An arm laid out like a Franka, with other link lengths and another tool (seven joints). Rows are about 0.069 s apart.
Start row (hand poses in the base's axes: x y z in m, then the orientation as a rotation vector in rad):
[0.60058, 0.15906, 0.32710, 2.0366, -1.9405, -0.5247]
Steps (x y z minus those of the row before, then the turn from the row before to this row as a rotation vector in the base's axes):
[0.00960, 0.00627, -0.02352, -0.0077, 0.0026, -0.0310]
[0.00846, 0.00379, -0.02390, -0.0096, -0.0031, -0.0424]
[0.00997, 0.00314, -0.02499, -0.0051, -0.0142, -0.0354]
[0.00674, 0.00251, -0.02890, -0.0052, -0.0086, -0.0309]
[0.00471, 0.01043, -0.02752, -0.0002, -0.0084, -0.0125]
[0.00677, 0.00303, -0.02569, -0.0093, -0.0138, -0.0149]
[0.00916, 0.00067, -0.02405, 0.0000, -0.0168, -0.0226]
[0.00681, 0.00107, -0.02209, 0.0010, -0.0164, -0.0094]
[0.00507, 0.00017, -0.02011, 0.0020, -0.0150, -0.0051]
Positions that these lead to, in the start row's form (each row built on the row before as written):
[0.61018, 0.16533, 0.30358, 2.0032, -1.9725, -0.5258]
[0.61864, 0.16912, 0.27968, 1.9616, -2.0195, -0.5222]
[0.62861, 0.17226, 0.25469, 1.9352, -2.0655, -0.5120]
[0.63535, 0.17477, 0.22579, 1.9086, -2.1030, -0.5053]
[0.64006, 0.18520, 0.19827, 1.9019, -2.1214, -0.5005]
[0.64683, 0.18823, 0.17258, 1.8913, -2.1443, -0.4811]
[0.65599, 0.18890, 0.14853, 1.8796, -2.1785, -0.4713]
[0.66280, 0.18997, 0.12644, 1.8811, -2.1988, -0.4604]
[0.66787, 0.19014, 0.10633, 1.8865, -2.2139, -0.4510]

